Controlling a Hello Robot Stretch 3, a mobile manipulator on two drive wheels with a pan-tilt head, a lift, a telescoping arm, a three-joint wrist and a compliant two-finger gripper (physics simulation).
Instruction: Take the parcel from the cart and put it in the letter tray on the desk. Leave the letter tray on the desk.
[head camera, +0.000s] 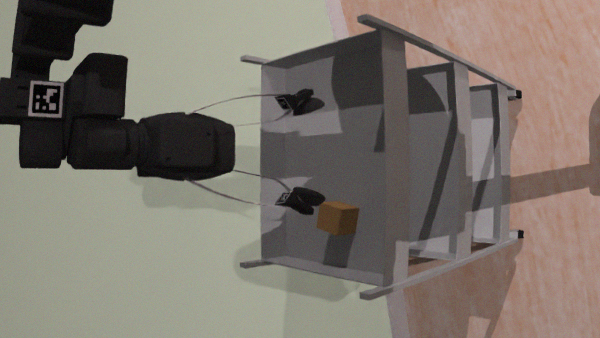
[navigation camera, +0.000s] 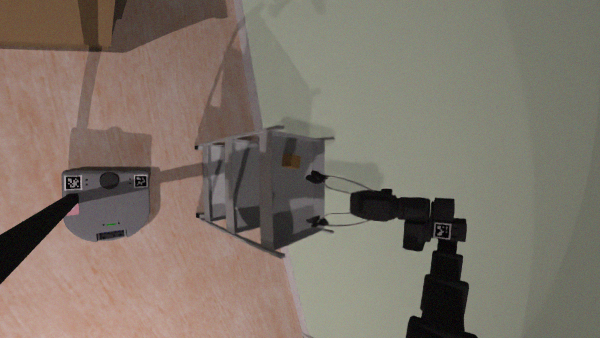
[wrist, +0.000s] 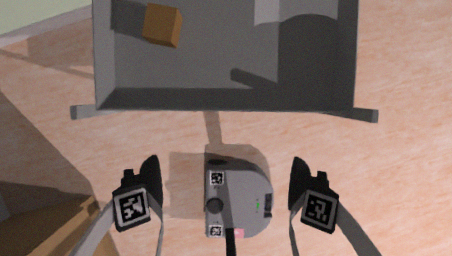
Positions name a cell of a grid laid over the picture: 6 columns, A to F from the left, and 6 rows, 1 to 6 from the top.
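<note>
A brown parcel (head camera: D4) is visible, also in the wrist view (wrist: C1). A grey cart (head camera: E3) appears as well in the navigation camera view (navigation camera: C4) and in the wrist view (wrist: D2). My gripper (head camera: D3) can be seen too, with further views of it from the navigation camera (navigation camera: D4) and the wrist (wrist: C5).
</note>
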